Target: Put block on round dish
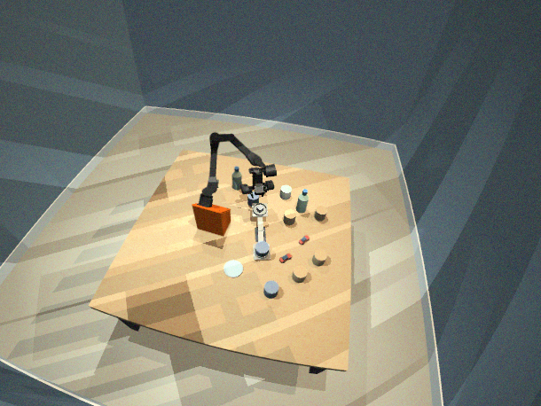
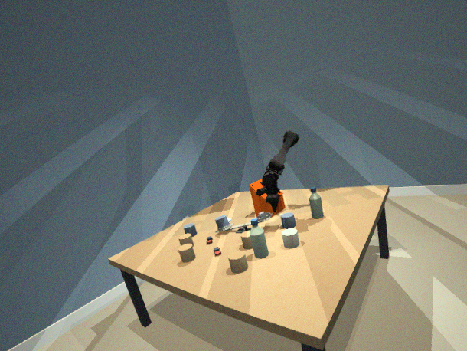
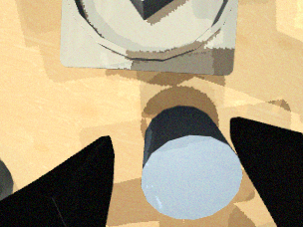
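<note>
The grey block is 40 mm ahead of my gripper tip, 60 mm to the right of it and 20 mm below it. The rest, counted from my gripper tip: pale cylinder 110 mm ahead, 170 mm to the left, 70 mm below; then pale beam 90 mm ahead, 170 mm to the right, 70 mm below; then pale round dish 40 mm ahead, 440 mm to the right, 100 mm below.
</note>
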